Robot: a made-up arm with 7 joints.
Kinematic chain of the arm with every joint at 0, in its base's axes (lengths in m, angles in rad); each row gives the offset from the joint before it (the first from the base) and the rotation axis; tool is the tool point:
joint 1: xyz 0 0 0.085 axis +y
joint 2: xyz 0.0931 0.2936 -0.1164 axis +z
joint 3: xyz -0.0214 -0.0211 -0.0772 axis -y
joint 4: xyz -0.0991 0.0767 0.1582 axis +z
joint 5: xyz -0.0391 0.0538 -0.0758 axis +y
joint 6: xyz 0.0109 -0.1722 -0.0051 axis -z
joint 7: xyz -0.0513 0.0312 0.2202 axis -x
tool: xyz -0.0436 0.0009 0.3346
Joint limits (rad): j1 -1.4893..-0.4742 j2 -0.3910..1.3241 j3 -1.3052..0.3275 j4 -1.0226..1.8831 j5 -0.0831..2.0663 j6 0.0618..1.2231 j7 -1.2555..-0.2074
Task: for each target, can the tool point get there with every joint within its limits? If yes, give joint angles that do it. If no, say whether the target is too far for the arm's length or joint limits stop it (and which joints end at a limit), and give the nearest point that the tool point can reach.
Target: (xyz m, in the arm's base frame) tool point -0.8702 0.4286 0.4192
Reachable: no: joint limits stop it (at a limit: joint 1, joint 4, joint 5, joint 6) | nearest point -0.4822 0.3728 0.3174 | short by 0.405 m
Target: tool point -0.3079 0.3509 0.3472
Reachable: yes | joints -1.3863 0.1789 0.0809 1.3374 0.6111 0.5117 -0.9253
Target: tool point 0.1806 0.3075 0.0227
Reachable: no: joint limits stop it (at a limit: joint 1, joint 5, joint 6, joint 7) | nearest point 0.2700 0.3740 0.2583 | short by 0.261 m
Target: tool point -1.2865 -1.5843 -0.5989
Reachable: no: too far | nearest point -0.2837 -0.2122 -0.0658 | short by 1.781 m
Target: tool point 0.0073 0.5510 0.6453
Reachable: yes | joints -1.3031 0.8416 -1.1096 0.3456 0.1808 0.1842 -0.4593
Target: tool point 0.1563 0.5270 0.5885
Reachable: yes | joints -1.0927 0.7161 -0.7208 1.4610 0.0876 0.2266 -0.7927
